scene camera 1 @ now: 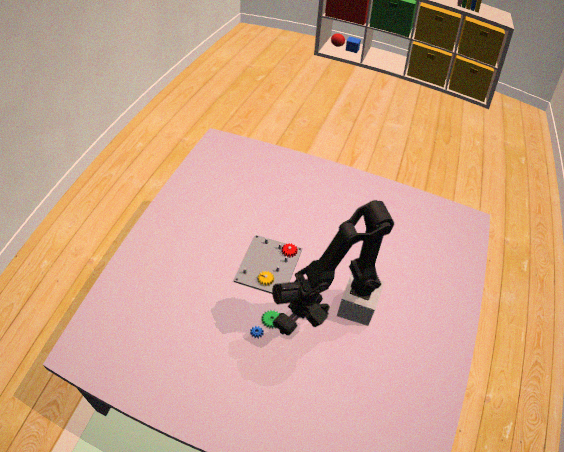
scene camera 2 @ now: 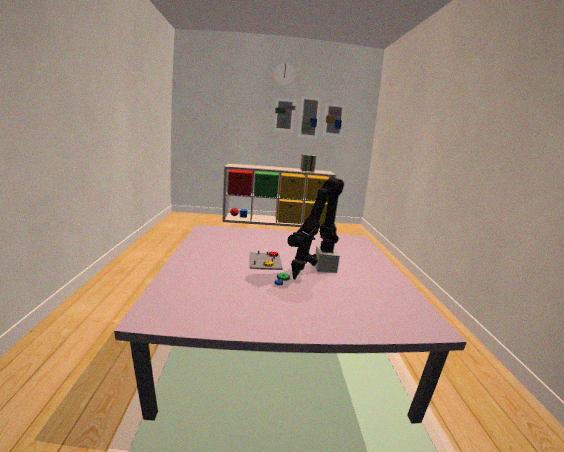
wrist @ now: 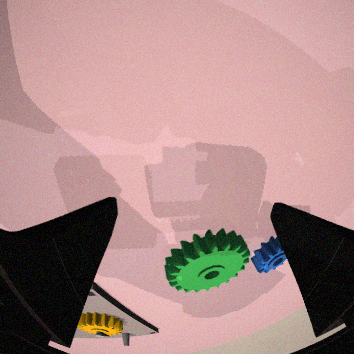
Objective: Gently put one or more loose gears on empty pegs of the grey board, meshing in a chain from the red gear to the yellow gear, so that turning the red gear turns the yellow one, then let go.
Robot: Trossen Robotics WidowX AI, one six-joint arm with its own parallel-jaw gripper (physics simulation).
Labels:
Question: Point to a green gear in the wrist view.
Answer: At 207, 261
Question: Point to a yellow gear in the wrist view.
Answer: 108, 324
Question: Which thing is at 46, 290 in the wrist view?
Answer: My gripper.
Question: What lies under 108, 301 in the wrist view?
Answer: A grey board.

